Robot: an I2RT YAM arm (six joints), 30 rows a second.
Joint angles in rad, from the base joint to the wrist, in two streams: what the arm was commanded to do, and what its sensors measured. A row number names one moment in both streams.
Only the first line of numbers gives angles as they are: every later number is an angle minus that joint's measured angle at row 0.
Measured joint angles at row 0: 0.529, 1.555, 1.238, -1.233, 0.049, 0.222
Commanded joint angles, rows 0 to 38: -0.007, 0.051, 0.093, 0.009, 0.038, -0.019; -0.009, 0.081, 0.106, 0.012, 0.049, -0.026; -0.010, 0.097, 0.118, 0.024, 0.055, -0.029; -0.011, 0.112, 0.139, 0.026, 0.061, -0.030; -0.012, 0.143, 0.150, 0.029, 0.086, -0.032; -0.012, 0.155, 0.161, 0.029, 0.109, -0.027; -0.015, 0.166, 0.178, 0.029, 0.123, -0.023; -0.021, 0.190, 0.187, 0.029, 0.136, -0.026; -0.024, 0.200, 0.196, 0.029, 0.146, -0.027; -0.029, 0.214, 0.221, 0.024, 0.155, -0.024; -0.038, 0.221, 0.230, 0.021, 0.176, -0.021; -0.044, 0.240, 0.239, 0.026, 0.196, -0.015; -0.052, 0.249, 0.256, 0.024, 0.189, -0.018; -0.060, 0.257, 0.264, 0.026, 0.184, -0.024; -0.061, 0.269, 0.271, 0.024, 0.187, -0.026; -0.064, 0.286, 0.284, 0.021, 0.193, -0.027; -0.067, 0.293, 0.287, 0.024, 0.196, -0.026; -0.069, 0.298, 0.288, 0.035, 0.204, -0.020; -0.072, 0.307, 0.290, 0.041, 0.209, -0.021; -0.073, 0.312, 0.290, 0.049, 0.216, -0.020; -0.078, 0.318, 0.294, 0.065, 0.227, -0.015; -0.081, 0.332, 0.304, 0.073, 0.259, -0.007; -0.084, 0.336, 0.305, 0.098, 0.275, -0.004; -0.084, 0.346, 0.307, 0.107, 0.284, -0.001; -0.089, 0.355, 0.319, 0.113, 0.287, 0.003; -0.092, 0.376, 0.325, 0.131, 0.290, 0.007; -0.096, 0.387, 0.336, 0.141, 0.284, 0.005; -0.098, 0.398, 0.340, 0.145, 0.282, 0.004; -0.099, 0.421, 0.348, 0.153, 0.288, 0.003; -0.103, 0.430, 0.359, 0.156, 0.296, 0.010; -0.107, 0.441, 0.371, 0.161, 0.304, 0.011; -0.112, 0.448, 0.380, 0.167, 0.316, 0.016; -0.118, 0.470, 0.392, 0.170, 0.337, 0.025; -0.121, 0.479, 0.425, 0.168, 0.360, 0.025; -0.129, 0.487, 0.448, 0.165, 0.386, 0.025; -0.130, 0.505, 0.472, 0.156, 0.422, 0.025; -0.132, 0.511, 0.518, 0.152, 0.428, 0.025; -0.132, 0.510, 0.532, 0.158, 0.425, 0.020; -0.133, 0.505, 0.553, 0.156, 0.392, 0.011
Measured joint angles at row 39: -0.124, 0.525, 0.459, 0.142, 0.344, 0.014
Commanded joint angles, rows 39 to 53: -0.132, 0.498, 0.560, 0.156, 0.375, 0.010; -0.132, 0.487, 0.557, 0.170, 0.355, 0.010; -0.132, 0.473, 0.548, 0.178, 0.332, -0.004; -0.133, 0.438, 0.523, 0.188, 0.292, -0.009; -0.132, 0.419, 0.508, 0.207, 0.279, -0.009; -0.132, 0.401, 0.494, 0.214, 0.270, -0.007; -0.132, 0.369, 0.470, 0.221, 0.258, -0.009; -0.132, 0.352, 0.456, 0.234, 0.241, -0.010; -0.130, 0.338, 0.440, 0.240, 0.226, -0.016; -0.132, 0.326, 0.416, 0.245, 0.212, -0.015; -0.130, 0.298, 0.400, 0.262, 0.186, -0.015; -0.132, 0.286, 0.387, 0.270, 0.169, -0.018; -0.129, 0.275, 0.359, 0.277, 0.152, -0.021; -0.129, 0.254, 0.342, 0.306, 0.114, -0.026; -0.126, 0.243, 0.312, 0.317, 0.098, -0.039
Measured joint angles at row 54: -0.132, 0.309, 0.366, 0.246, 0.194, -0.010
